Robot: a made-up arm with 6 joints. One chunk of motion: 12 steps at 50 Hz.
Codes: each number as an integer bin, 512 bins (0 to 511) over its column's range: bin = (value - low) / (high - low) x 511, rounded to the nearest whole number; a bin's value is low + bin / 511 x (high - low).
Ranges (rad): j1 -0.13..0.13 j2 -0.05..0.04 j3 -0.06..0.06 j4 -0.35..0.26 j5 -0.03..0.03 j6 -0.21..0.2
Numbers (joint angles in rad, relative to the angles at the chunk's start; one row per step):
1: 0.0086 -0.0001 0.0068 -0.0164 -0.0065 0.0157
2: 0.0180 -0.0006 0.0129 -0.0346 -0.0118 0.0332
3: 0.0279 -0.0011 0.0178 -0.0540 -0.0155 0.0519
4: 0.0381 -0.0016 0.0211 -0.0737 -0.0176 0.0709
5: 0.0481 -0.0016 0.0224 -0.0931 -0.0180 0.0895
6: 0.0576 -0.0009 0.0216 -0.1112 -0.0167 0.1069
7: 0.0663 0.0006 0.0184 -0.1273 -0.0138 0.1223
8: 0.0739 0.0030 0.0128 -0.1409 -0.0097 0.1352
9: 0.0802 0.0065 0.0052 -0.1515 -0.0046 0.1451
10: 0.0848 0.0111 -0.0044 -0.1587 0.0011 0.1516
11: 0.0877 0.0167 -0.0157 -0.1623 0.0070 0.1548
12: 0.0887 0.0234 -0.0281 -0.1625 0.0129 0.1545
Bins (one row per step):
1: 272 283 284 279 200 281
2: 291 280 310 264 155 303
3: 310 278 331 248 123 326
4: 330 275 345 231 106 350
5: 350 275 351 215 102 373
6: 369 279 347 200 113 395
7: 386 287 334 187 138 414
8: 401 301 310 175 173 430
9: 413 321 278 166 216 443
10: 422 347 237 160 265 451
11: 428 379 189 157 315 455
12: 430 417 136 157 365 454

